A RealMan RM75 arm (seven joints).
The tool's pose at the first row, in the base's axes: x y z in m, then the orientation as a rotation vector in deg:
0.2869, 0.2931, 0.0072, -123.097, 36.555, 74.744
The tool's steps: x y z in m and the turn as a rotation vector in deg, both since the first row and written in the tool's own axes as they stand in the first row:
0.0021, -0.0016, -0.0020, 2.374, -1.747, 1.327
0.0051, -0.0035, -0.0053, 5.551, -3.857, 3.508
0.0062, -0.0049, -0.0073, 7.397, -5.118, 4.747
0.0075, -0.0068, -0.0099, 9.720, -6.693, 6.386
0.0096, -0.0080, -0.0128, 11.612, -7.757, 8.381
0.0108, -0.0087, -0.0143, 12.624, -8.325, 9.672
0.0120, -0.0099, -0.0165, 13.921, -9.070, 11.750
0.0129, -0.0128, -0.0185, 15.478, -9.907, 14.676
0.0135, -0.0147, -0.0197, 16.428, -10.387, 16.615
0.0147, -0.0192, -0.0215, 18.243, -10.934, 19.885
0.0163, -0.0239, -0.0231, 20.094, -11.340, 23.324
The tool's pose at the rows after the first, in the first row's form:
0.2901, 0.2927, 0.0064, -119.743, 38.594, 75.762
0.2947, 0.2916, 0.0054, -115.347, 41.792, 77.011
0.2973, 0.2912, 0.0054, -112.737, 43.556, 77.704
0.3008, 0.2907, 0.0056, -109.421, 45.821, 78.548
0.3043, 0.2895, 0.0051, -106.770, 48.455, 79.304
0.3062, 0.2888, 0.0047, -105.297, 50.096, 79.792
0.3089, 0.2881, 0.0047, -103.292, 52.645, 80.605
0.3124, 0.2889, 0.0053, -100.783, 56.175, 81.676
0.3147, 0.2894, 0.0056, -99.201, 58.493, 82.340
0.3192, 0.2914, 0.0061, -96.492, 62.563, 83.024
0.3239, 0.2937, 0.0062, -93.717, 66.844, 83.552

